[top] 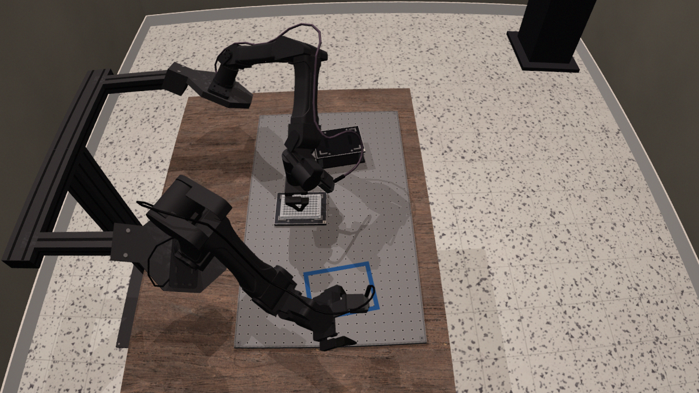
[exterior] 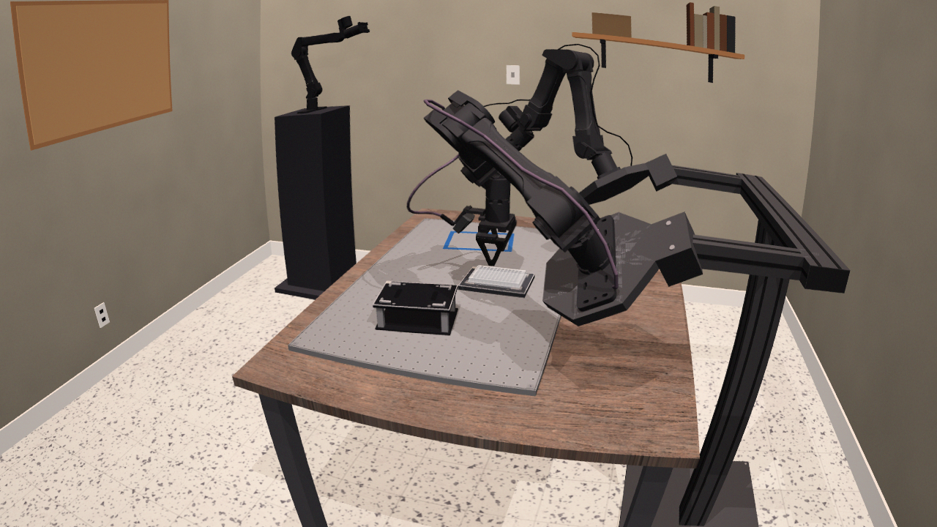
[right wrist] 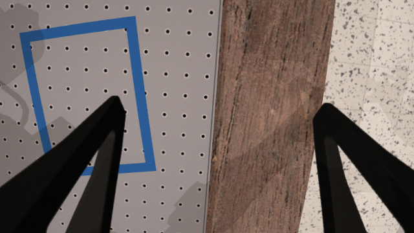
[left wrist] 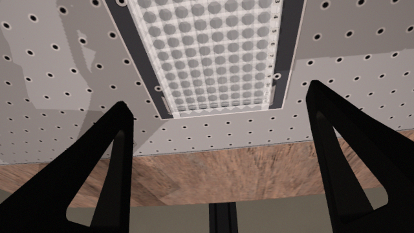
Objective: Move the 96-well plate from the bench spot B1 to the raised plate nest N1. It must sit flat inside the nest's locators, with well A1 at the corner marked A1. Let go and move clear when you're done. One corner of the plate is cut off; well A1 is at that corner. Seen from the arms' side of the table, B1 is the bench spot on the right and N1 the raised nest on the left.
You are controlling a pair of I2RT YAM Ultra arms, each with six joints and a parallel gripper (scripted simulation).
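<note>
The clear 96-well plate lies 6 cm below my left hand. Also, from my left hand: raised black nest: 12 cm ahead, 23 cm to the left, 2 cm below.
</note>
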